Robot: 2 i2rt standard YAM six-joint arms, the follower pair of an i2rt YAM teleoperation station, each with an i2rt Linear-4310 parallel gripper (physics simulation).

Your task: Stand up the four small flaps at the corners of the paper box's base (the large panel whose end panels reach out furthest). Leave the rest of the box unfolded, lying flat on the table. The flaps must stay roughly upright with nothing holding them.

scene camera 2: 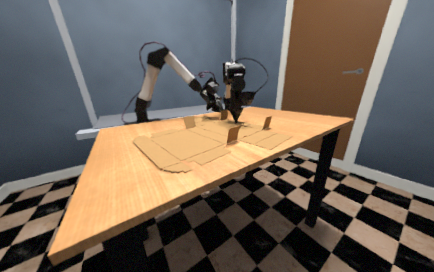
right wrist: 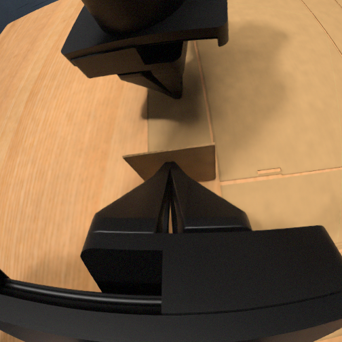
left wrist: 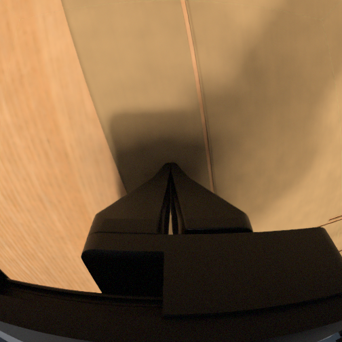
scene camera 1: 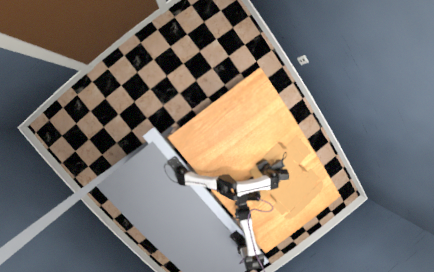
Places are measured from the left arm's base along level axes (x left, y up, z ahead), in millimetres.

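Pixels of known places: left gripper, fingertip midpoint: (scene camera 2: 235, 122) (scene camera 1: 261, 165); right gripper, fingertip midpoint: (scene camera 2: 224, 113) (scene camera 1: 252, 176); left arm's base, link origin: (scene camera 1: 181, 170); right arm's base, link origin: (scene camera 2: 143, 122) (scene camera 1: 241, 241).
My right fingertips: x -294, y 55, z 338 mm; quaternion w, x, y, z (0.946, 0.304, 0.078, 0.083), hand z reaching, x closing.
Ahead of a thing's pixels: the offset from my right fingertips to its top centre. "*": to the spot under its first point. Level surfaces: height alone.
The cardboard box {dy +18, dx -202, dz +167 mm} (scene camera 1: 300, 182) (scene camera 2: 180, 144) lies unfolded and flat on the table. In scene camera 2, small flaps stand roughly upright at the near middle (scene camera 2: 233, 135), at the right (scene camera 2: 267, 122), at the left (scene camera 2: 189, 121) and at the back {* dy -5, dx -9, dz +6 mm} (scene camera 2: 223, 114). In the right wrist view the back flap (right wrist: 197, 162) stands just ahead of my right gripper (right wrist: 169, 169), which is shut with nothing between its tips; whether they touch is unclear. My left gripper (left wrist: 170, 170) (scene camera 2: 236, 121) (right wrist: 178, 92) is shut and empty, low over the narrow end panel (left wrist: 135, 75).
The wooden table {dy -40 mm} (scene camera 1: 220, 125) (scene camera 2: 120, 190) carries the box near its right end in scene camera 1. The two grippers are close together, with the upright back flap between them in the right wrist view. A grey bench {dy -50 mm} (scene camera 1: 150, 190) lies behind the arms.
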